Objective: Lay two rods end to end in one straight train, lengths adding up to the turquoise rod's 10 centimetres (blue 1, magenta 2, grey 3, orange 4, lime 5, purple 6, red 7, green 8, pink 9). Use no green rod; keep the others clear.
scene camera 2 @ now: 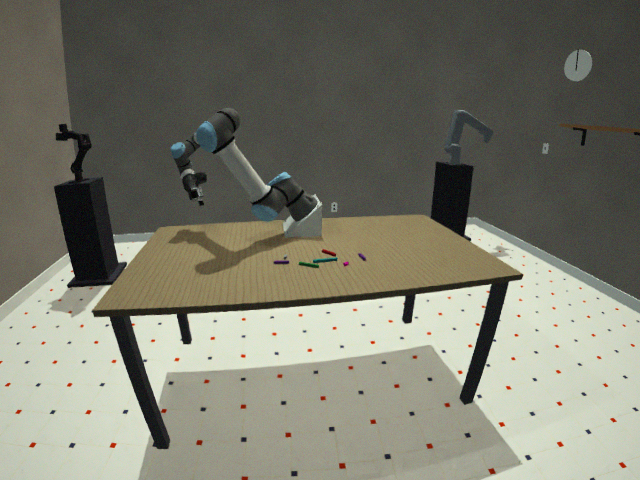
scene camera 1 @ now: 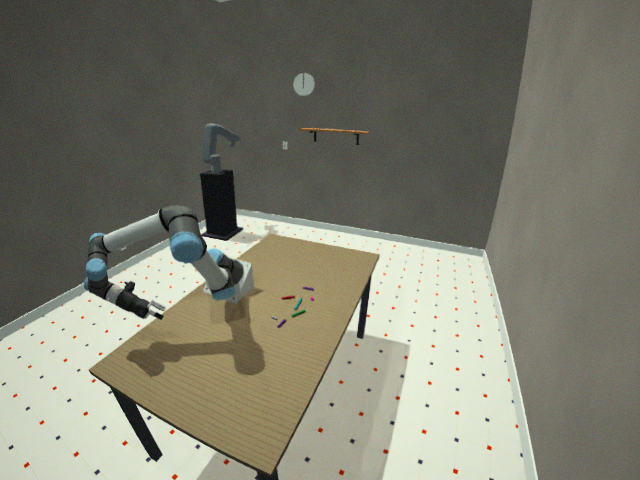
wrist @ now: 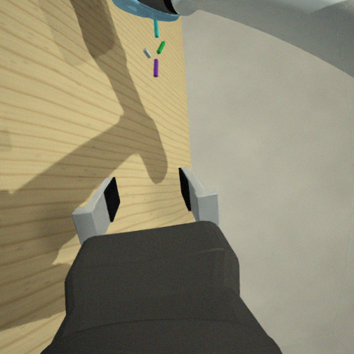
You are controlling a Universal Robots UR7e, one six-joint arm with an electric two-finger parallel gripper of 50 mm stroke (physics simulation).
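Places are measured from the arm's base along level axes (x ahead, y left, z up), in centimetres.
Pixels of known places: gripper, between the fingertips: (scene camera 2: 201,201) (scene camera 1: 163,313); arm's base, origin of its link: (scene camera 2: 306,210) (scene camera 1: 231,272).
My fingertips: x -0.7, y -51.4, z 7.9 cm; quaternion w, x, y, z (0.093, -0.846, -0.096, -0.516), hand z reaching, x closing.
Note:
For each thing: its top centre in the pictures, then the offset to it from my fingertips. Level surfaces: height alone.
- turquoise rod, centre of its top: (scene camera 2: 325,259) (scene camera 1: 298,303) dx +41.2, dy +50.4, dz -17.3 cm
- red rod, centre of its top: (scene camera 2: 328,251) (scene camera 1: 288,296) dx +34.0, dy +53.9, dz -17.3 cm
- short grey rod, centre of its top: (scene camera 2: 285,255) (scene camera 1: 274,317) dx +34.3, dy +35.4, dz -17.3 cm
- green rod, centre of its top: (scene camera 2: 308,263) (scene camera 1: 298,312) dx +44.2, dy +43.0, dz -17.3 cm
- small magenta rod, centre of its top: (scene camera 2: 346,262) (scene camera 1: 312,298) dx +46.6, dy +57.4, dz -17.3 cm
- wooden table, height of its surface: dz -18.3 cm
My gripper (scene camera 1: 157,311) (scene camera 2: 199,197) (wrist: 148,185) is open and empty, high at the table's robot-base side, far from the rods. The turquoise rod (scene camera 1: 298,303) (scene camera 2: 325,260) (wrist: 156,28) lies among the others. The red rod (scene camera 1: 287,297) (scene camera 2: 328,252) and the short grey rod (scene camera 1: 274,317) (scene camera 2: 285,257) (wrist: 147,53) lie apart. A green rod (scene camera 1: 298,313) (scene camera 2: 308,264) (wrist: 161,47) lies near the turquoise one. One purple rod (scene camera 1: 281,323) (scene camera 2: 281,262) (wrist: 156,68) lies near the grey rod. Another purple rod (scene camera 1: 308,288) (scene camera 2: 361,256) and a small magenta rod (scene camera 1: 312,299) (scene camera 2: 345,263) lie beyond the turquoise rod. In the wrist view, red and magenta do not show.
The rods lie on the wooden table (scene camera 1: 222,408) (scene camera 2: 403,235). The arm's white base (scene camera 1: 245,281) (scene camera 2: 306,226) stands at the table's rear edge. The arm's own link (wrist: 270,20) crosses the top of the wrist view. Dark pedestals (scene camera 1: 219,204) (scene camera 2: 85,229) stand on the floor away from the table.

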